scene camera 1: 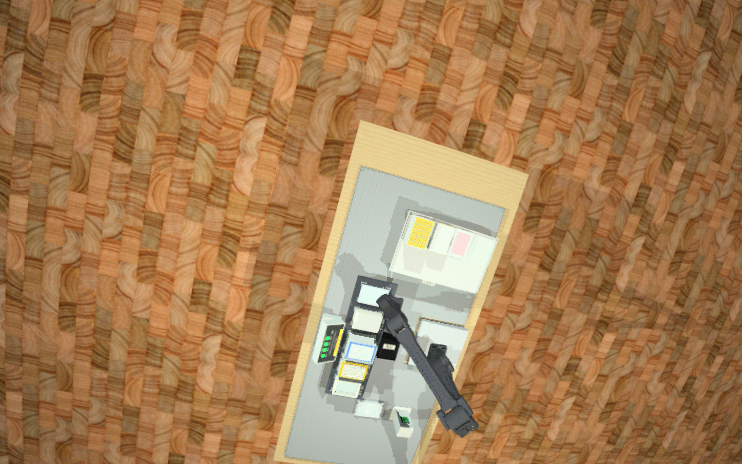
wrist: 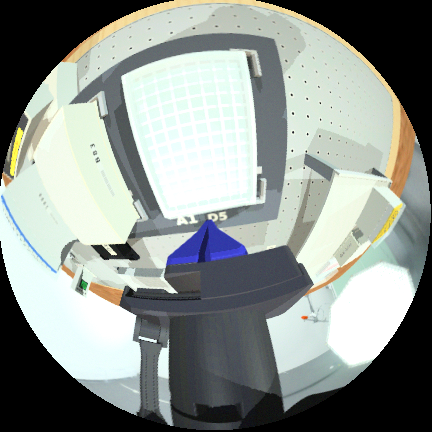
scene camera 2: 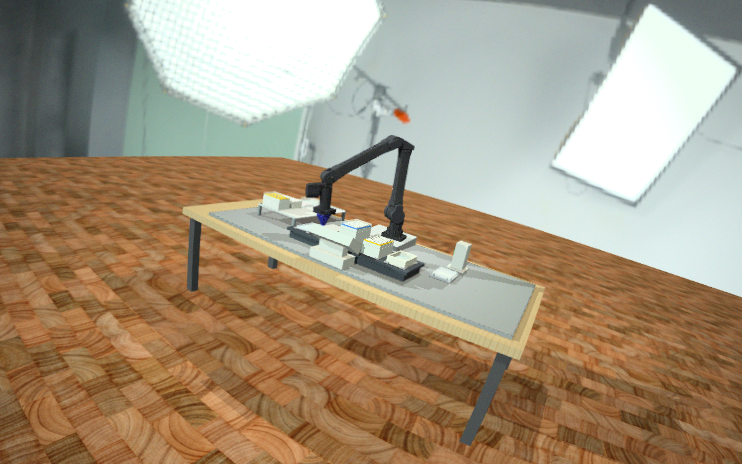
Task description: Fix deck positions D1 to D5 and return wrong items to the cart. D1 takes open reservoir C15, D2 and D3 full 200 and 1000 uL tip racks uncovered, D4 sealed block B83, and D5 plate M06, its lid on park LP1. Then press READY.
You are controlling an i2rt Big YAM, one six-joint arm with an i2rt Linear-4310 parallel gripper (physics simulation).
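Places are measured from the arm's base along level axes (x ahead, y left, z up), in millimetres.
Where they show: gripper, fingertip midpoint: (wrist: 209, 223); arm's base, link origin: (scene camera 1: 436, 354) (scene camera 2: 393, 236).
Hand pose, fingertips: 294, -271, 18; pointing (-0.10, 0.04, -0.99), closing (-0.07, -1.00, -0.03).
Observation:
Things, the pixels of their centre, and the offset from my fingertips, as dx, dy, dz. "*": a spot on its surface instead.
- pale gridded plate, body centre: (wrist: 195, 135) (scene camera 1: 373, 296) (scene camera 2: 311, 227) +91, -13, +10
- White block B83, body centre: (wrist: 78, 183) (scene camera 1: 366, 320) +101, +107, +21
- blue-edged 1000 rack, body centre: (scene camera 2: 356, 225) (scene camera 1: 361, 352) +112, +229, +91
- yellow-edged rack, body centre: (scene camera 2: 377, 246) (scene camera 1: 353, 367) +123, +353, +33
- pale open reservoir, body centre: (scene camera 2: 402, 259) (scene camera 1: 346, 386) +134, +476, +16
- green button, body centre: (wrist: 82, 284) (scene camera 1: 404, 420) -198, +637, +33
- white cart, body centre: (wrist: 324, 249) (scene camera 1: 442, 252) (scene camera 2: 302, 212) -195, -260, -14
- yellow-topped rack, body centre: (wrist: 389, 221) (scene camera 1: 420, 233) (scene camera 2: 276, 196) -43, -347, +71
- white item, body centre: (wrist: 357, 243) (scene camera 1: 440, 238) (scene camera 2: 289, 202) -150, -334, +34
- pink-topped item, body centre: (wrist: 335, 264) (scene camera 1: 461, 244) -257, -320, +26
- panel with green lights, surface spot: (scene camera 1: 326, 341) * +273, +201, +81
- black labelled block, body centre: (wrist: 106, 246) (scene camera 1: 389, 346) -49, +264, -40
- flat pale piece, body centre: (scene camera 2: 444, 273) (scene camera 1: 368, 409) -15, +643, -33
My gripper (scene camera 2: 322, 223) (wrist: 209, 223) is shut and empty, low beside the D5 label; the arm hides its tips in scene camera 1. A pale gridded plate (scene camera 1: 372, 293) (wrist: 192, 130) lies in D5; I cannot tell whether it is lidded. White block B83 (scene camera 1: 366, 319) (wrist: 95, 165) sits in D4. A blue-edged 1000 rack (scene camera 1: 361, 351) (scene camera 2: 356, 225) (wrist: 37, 215), a yellow-edged rack (scene camera 1: 353, 370) (scene camera 2: 377, 247) and a pale open reservoir (scene camera 1: 345, 388) (scene camera 2: 402, 259) follow along the deck. A green button (scene camera 1: 403, 419) (wrist: 84, 285) is on a small white stand.
The white cart (scene camera 1: 437, 271) (wrist: 320, 200) holds a yellow-topped rack (scene camera 1: 420, 232) (scene camera 2: 276, 200) (wrist: 389, 222), a white item (scene camera 1: 442, 236) and a pink-topped item (scene camera 1: 461, 244). A panel with green lights (scene camera 1: 326, 341) stands beside the deck. A black labelled block (scene camera 1: 387, 346) (wrist: 117, 251) and a flat pale piece (scene camera 1: 368, 408) (scene camera 2: 444, 274) lie nearby.

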